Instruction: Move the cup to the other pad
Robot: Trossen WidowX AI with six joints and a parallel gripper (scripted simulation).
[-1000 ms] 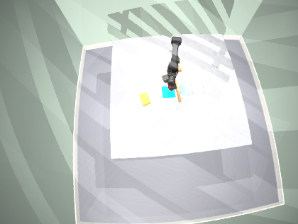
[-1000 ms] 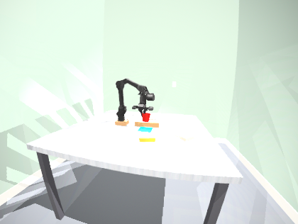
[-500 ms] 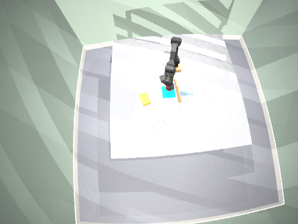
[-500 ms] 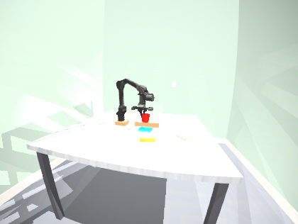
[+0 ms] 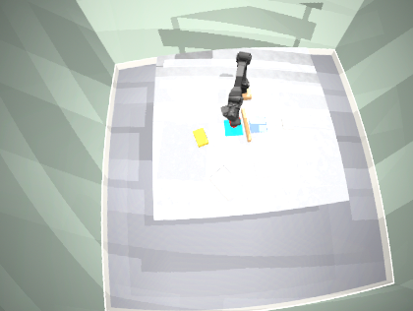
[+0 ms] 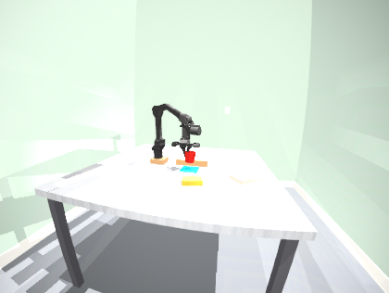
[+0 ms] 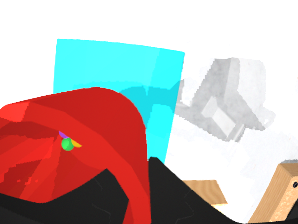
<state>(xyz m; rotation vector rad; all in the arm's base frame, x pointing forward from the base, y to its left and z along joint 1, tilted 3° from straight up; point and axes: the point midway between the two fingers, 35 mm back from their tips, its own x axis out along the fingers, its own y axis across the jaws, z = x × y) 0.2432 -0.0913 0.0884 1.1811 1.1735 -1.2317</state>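
Right now the cyan pad is 10 cm below my gripper tip and 3 cm ahead of it. Round my gripper tip: thin wooden stick: 8 cm to the left, 8 cm below, 3 cm ahead; red cup: 3 cm ahead; pale blue pad: 17 cm to the left, 10 cm below, 2 cm ahead.
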